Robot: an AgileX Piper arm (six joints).
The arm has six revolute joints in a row. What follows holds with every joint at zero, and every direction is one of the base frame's.
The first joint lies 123 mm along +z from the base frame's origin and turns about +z.
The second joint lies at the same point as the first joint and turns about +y.
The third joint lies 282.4 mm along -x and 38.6 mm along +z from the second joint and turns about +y.
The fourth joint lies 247.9 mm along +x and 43.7 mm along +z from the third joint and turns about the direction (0.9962, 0, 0.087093).
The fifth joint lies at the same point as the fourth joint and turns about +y.
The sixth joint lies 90.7 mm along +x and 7.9 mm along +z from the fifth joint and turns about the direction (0.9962, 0, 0.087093).
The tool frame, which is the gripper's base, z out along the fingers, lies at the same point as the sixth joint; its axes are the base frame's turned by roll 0, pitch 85 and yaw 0 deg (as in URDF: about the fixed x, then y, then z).
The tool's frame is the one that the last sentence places.
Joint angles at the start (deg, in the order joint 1, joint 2, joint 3, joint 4, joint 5, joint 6): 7.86 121.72 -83.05 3.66 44.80 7.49
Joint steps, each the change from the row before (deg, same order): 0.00 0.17 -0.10 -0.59 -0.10 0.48; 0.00 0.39 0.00 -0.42 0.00 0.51; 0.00 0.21 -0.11 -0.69 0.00 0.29; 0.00 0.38 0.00 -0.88 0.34 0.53; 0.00 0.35 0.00 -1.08 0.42 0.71; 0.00 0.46 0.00 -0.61 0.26 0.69; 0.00 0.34 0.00 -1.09 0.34 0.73; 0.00 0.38 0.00 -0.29 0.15 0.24; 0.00 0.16 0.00 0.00 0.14 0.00; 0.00 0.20 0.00 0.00 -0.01 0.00; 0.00 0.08 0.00 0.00 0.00 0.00; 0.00 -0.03 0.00 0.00 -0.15 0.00
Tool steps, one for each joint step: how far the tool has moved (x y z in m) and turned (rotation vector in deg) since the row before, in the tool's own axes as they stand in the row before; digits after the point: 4 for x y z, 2 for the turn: -0.0005 -0.0006 0.0009 0.41 -0.09 0.06; 0.0004 -0.0007 0.0028 0.36 0.34 0.23; -0.0003 -0.0008 0.0011 0.50 0.03 -0.20; 0.0009 -0.0012 0.0027 0.73 0.61 -0.09; 0.0009 -0.0014 0.0025 0.89 0.63 -0.05; 0.0009 -0.0009 0.0033 0.56 0.63 0.26; 0.0007 -0.0014 0.0024 0.89 0.52 -0.03; 0.0006 -0.0004 0.0027 0.30 0.48 0.03; 0.0004 0.0000 0.0012 0.06 0.29 0.00; 0.0002 0.0000 0.0014 0.03 0.19 -0.01; 0.0001 0.0000 0.0006 0.01 0.08 0.00; -0.0003 0.0000 -0.0002 -0.04 -0.18 0.00
